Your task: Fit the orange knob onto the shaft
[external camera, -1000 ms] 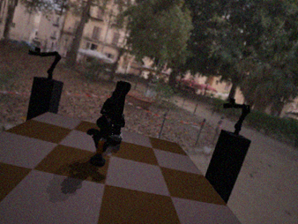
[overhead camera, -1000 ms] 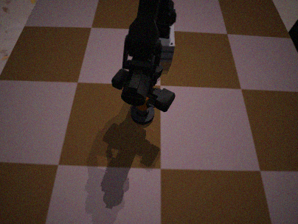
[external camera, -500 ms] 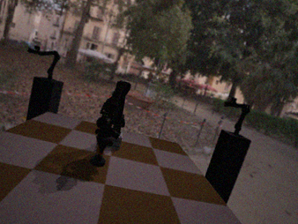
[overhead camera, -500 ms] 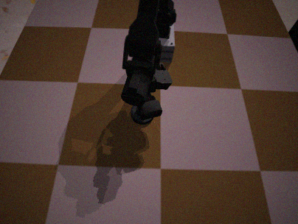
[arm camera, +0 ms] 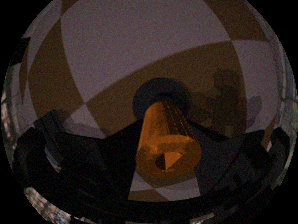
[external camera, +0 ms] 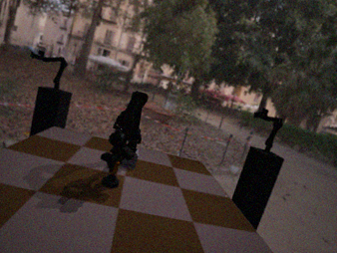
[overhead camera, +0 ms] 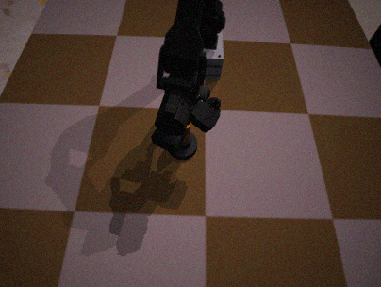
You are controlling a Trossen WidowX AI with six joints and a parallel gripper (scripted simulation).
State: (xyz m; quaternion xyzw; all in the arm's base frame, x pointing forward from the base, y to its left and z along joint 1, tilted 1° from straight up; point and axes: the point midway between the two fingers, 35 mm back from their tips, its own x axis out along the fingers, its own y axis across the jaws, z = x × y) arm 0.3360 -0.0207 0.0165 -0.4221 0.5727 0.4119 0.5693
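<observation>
The orange knob is 2 cm above my gripper tip. Also, from my gripper tip: dark round pedestal (4 cm below).
</observation>
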